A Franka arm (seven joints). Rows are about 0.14 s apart.
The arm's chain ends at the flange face. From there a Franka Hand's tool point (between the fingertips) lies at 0.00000 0.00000 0.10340 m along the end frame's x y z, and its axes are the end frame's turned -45 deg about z.
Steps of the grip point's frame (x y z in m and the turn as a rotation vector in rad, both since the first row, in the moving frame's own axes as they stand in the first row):
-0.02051 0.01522 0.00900 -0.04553 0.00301 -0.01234
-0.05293 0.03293 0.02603 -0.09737 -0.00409 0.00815
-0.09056 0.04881 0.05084 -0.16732 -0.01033 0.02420
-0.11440 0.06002 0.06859 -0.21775 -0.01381 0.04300
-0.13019 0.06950 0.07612 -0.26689 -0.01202 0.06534
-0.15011 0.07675 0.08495 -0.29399 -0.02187 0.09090
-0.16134 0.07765 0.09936 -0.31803 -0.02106 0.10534
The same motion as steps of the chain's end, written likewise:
-0.00731 0.02218 0.00911 -0.03007 0.03432 -0.01234
-0.02092 0.05328 0.02652 -0.07174 0.06596 0.00815
-0.04079 0.08548 0.05229 -0.12562 0.11101 0.02420
-0.05288 0.10622 0.07104 -0.16374 0.14421 0.04300
-0.06065 0.12046 0.07979 -0.19722 0.18022 0.06534
-0.07041 0.13679 0.08941 -0.22335 0.19242 0.09090
-0.07919 0.14353 0.10456 -0.23977 0.20999 0.10534

